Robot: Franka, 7 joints.
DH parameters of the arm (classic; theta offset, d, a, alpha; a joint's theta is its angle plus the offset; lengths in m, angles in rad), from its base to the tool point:
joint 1: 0 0.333 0 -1.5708
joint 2: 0 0 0 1.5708
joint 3: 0 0.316 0.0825 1.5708
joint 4: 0 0 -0.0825 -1.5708
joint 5: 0 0.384 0 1.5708
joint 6: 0 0 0.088 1.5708
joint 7: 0 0.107 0 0
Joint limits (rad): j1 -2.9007..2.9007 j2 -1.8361..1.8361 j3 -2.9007..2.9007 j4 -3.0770..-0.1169 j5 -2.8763..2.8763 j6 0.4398..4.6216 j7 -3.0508..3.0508
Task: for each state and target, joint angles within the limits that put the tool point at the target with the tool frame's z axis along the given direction. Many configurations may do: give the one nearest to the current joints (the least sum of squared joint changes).
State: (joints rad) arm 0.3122 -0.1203 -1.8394 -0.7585 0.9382 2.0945 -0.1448
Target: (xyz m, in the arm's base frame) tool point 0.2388 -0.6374 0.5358 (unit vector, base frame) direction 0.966 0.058 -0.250
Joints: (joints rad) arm 0.9605 -0.5932 -1.9760 -1.5452 0.8454 2.1433 -0.1448
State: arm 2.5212 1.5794 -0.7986 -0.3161 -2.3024 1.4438 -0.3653
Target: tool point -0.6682 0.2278 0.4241 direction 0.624 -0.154 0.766
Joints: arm 2.8776 1.5900 -0.7713 -0.1195 -2.2679 0.7731 -0.3653
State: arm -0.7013 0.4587 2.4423 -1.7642 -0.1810 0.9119 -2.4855
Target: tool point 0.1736 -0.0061 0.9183 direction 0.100 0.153 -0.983
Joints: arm -1.2916 0.7296 2.8870 -1.0119 -0.5856 0.5238 -2.4855
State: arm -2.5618 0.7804 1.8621 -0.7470 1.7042 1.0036 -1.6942
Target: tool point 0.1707 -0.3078 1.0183 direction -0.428 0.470 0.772
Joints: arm -2.3476 0.7162 2.2329 -1.2998 2.1959 1.5541 -1.6942
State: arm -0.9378 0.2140 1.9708 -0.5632 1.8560 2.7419 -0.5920
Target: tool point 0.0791 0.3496 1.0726 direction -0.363 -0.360 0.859
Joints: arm -0.1170 0.4005 2.0560 -0.9982 2.2453 1.8863 -0.5920
